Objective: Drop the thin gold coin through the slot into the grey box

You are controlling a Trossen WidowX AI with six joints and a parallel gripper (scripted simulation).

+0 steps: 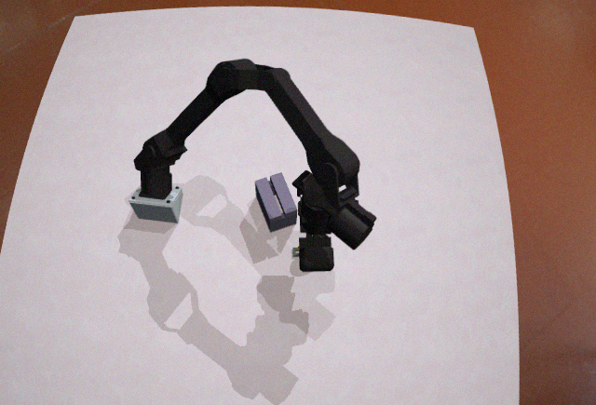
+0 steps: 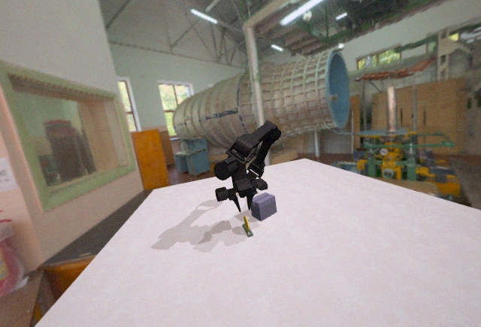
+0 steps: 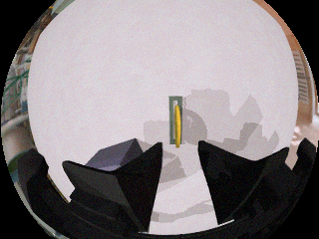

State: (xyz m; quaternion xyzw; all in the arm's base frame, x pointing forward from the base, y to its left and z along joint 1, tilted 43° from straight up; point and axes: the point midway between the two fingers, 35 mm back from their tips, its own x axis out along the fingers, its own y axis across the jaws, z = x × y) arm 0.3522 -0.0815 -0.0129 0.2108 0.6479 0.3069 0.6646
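My gripper tip is now 50 mm above the gold coin.
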